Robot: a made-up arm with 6 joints.
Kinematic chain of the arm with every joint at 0, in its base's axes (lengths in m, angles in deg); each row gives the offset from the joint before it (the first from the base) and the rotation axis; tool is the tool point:
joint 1: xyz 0 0 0.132 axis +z
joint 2: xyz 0 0.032 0 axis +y
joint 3: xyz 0 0 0.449 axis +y
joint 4: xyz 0 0 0.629 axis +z
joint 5: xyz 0 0 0 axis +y
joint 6: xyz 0 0 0.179 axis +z
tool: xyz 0 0 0
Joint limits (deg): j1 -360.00..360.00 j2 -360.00..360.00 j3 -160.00..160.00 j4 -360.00..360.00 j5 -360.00..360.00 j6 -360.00..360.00
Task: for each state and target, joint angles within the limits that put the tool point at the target. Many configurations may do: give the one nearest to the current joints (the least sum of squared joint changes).
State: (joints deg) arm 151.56 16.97 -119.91 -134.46 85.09 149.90
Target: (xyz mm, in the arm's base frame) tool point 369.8 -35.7 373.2
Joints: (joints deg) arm 159.26 33.77 -124.71 -133.30 96.05 149.90
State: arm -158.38 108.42 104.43 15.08 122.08 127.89
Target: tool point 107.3 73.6 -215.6
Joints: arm -139.50 114.54 122.85 -6.76 119.87 127.89
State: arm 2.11 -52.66 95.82 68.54 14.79 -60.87
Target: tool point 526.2 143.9 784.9
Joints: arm 7.25 -29.06 98.87 68.60 15.42 -60.87
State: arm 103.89 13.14 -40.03 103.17 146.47 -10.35
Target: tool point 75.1 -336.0 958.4
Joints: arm 125.59 -1.60 -34.34 103.65 143.90 -10.35
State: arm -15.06 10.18 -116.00 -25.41 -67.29 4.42
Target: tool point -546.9 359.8 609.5
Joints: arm -23.83 11.65 -88.57 -30.36 -57.28 4.42
